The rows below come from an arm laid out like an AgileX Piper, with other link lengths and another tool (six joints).
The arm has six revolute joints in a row. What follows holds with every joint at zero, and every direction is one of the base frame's. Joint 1 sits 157.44 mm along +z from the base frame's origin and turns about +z. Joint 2 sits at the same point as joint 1 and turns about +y. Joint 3 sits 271.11 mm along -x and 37.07 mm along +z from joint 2 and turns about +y. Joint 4 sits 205.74 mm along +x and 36.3 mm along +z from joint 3 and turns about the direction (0.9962, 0, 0.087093). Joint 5 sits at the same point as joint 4 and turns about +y. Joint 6 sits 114.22 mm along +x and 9.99 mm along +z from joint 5 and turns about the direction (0.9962, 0, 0.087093). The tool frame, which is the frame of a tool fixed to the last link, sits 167.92 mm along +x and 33 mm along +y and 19.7 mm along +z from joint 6; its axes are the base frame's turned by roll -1.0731, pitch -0.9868 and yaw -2.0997 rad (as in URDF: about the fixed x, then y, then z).
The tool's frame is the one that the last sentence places.
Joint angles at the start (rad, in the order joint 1, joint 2, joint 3, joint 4, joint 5, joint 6): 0.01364 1.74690 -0.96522 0.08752 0.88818 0.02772
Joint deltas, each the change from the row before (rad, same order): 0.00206 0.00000 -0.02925 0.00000 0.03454 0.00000; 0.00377 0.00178 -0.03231 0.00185 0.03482 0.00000; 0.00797 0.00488 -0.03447 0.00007 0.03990 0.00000; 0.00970 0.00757 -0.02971 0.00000 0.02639 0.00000; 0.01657 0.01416 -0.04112 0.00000 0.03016 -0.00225; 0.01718 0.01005 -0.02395 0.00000 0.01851 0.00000
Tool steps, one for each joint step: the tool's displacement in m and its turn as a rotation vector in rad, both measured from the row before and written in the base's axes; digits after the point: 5 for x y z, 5 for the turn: 0.00172 0.00111 0.00515 0.00182 0.00519 0.00441; 0.00240 0.00198 0.00541 0.00326 0.00421 0.00510; 0.00092 0.00274 0.00502 0.00189 0.01020 0.01083; 0.00232 0.00304 0.00347 0.00118 0.00418 0.01165; 0.00408 0.00511 0.00381 0.00140 0.00297 0.02108; 0.00128 0.00506 0.00173 0.00058 0.00458 0.01859
